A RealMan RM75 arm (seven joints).
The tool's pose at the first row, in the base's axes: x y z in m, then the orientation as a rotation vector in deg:
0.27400, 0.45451, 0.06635, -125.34, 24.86, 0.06
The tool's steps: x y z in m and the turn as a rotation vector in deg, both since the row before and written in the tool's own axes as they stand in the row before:
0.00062, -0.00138, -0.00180, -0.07, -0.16, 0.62
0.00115, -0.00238, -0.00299, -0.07, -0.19, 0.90
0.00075, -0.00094, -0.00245, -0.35, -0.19, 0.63
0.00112, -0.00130, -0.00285, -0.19, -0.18, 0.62
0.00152, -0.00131, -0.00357, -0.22, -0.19, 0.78
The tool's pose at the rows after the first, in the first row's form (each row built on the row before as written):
0.27473, 0.45368, 0.06843, -125.26, 25.45, 0.59
0.27612, 0.45231, 0.07191, -125.11, 26.33, 1.30
0.27677, 0.45068, 0.07400, -125.29, 26.94, 1.93
0.27785, 0.44883, 0.07654, -125.31, 27.53, 2.51
0.27923, 0.44629, 0.07944, -125.32, 28.29, 3.20

